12 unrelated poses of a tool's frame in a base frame.
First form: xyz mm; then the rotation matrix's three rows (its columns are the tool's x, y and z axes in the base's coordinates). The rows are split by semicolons.
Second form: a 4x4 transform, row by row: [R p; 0 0 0 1], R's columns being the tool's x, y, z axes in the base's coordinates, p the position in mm. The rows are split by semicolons. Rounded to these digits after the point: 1 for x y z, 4 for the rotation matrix.
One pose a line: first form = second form
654.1, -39.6, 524.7; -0.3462, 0.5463, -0.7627; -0.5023, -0.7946, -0.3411; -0.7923, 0.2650, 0.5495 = -0.3462, 0.5463, -0.7627, 654.1; -0.5023, -0.7946, -0.3411, -39.6; -0.7923, 0.2650, 0.5495, 524.7; 0, 0, 0, 1
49.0, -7.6, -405.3; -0.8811, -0.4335, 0.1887; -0.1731, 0.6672, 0.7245; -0.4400, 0.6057, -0.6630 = -0.8811, -0.4335, 0.1887, 49.0; -0.1731, 0.6672, 0.7245, -7.6; -0.4400, 0.6057, -0.6630, -405.3; 0, 0, 0, 1
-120.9, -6.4, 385.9; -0.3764, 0.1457, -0.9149; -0.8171, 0.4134, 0.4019; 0.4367, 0.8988, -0.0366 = -0.3764, 0.1457, -0.9149, -120.9; -0.8171, 0.4134, 0.4019, -6.4; 0.4367, 0.8988, -0.0366, 385.9; 0, 0, 0, 1
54.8, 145.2, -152.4; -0.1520, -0.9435, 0.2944; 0.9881, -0.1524, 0.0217; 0.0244, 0.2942, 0.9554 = -0.1520, -0.9435, 0.2944, 54.8; 0.9881, -0.1524, 0.0217, 145.2; 0.0244, 0.2942, 0.9554, -152.4; 0, 0, 0, 1
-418.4, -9.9, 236.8; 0.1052, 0.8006, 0.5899; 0.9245, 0.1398, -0.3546; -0.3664, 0.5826, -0.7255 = 0.1052, 0.8006, 0.5899, -418.4; 0.9245, 0.1398, -0.3546, -9.9; -0.3664, 0.5826, -0.7255, 236.8; 0, 0, 0, 1
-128.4, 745.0, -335.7; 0.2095, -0.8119, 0.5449; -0.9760, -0.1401, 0.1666; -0.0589, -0.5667, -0.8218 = 0.2095, -0.8119, 0.5449, -128.4; -0.9760, -0.1401, 0.1666, 745.0; -0.0589, -0.5667, -0.8218, -335.7; 0, 0, 0, 1
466.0, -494.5, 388.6; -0.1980, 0.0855, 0.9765; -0.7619, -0.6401, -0.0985; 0.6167, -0.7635, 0.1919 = -0.1980, 0.0855, 0.9765, 466.0; -0.7619, -0.6401, -0.0985, -494.5; 0.6167, -0.7635, 0.1919, 388.6; 0, 0, 0, 1
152.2, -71.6, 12.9; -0.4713, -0.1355, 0.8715; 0.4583, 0.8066, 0.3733; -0.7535, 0.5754, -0.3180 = -0.4713, -0.1355, 0.8715, 152.2; 0.4583, 0.8066, 0.3733, -71.6; -0.7535, 0.5754, -0.3180, 12.9; 0, 0, 0, 1
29.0, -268.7, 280.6; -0.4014, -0.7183, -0.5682; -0.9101, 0.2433, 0.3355; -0.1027, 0.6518, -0.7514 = -0.4014, -0.7183, -0.5682, 29.0; -0.9101, 0.2433, 0.3355, -268.7; -0.1027, 0.6518, -0.7514, 280.6; 0, 0, 0, 1
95.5, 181.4, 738.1; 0.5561, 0.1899, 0.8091; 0.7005, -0.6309, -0.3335; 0.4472, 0.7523, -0.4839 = 0.5561, 0.1899, 0.8091, 95.5; 0.7005, -0.6309, -0.3335, 181.4; 0.4472, 0.7523, -0.4839, 738.1; 0, 0, 0, 1
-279.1, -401.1, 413.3; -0.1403, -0.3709, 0.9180; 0.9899, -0.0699, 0.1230; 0.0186, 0.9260, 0.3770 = -0.1403, -0.3709, 0.9180, -279.1; 0.9899, -0.0699, 0.1230, -401.1; 0.0186, 0.9260, 0.3770, 413.3; 0, 0, 0, 1
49.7, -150.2, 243.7; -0.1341, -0.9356, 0.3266; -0.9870, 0.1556, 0.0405; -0.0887, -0.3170, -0.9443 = -0.1341, -0.9356, 0.3266, 49.7; -0.9870, 0.1556, 0.0405, -150.2; -0.0887, -0.3170, -0.9443, 243.7; 0, 0, 0, 1
